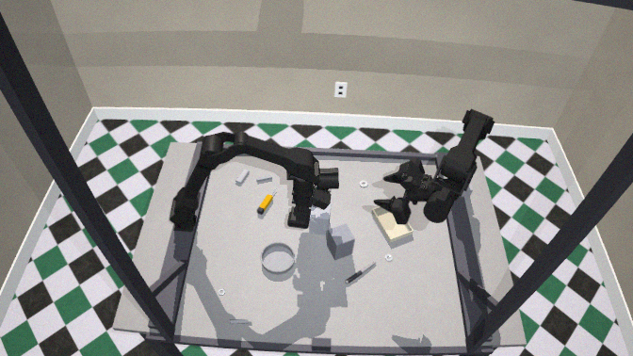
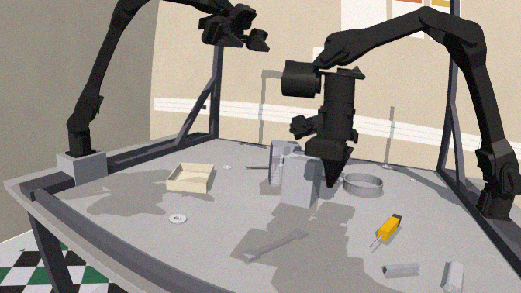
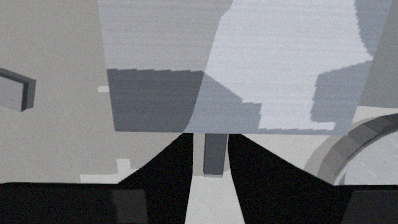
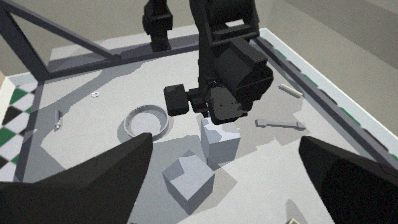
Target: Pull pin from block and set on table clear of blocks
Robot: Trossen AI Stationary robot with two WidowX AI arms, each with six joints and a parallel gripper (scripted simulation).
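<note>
Right now the slim grey bar is 10 mm behind my left hand, 20 mm to the right of it and 20 mm below it. Also, from my left hand: yellow screwdriver 110 mm ahead, 100 mm to the left, 70 mm below; pale grey block 20 mm behind, 50 mm to the right, 30 mm below; grey ring 120 mm behind, 100 mm to the left, 70 mm below.
</note>
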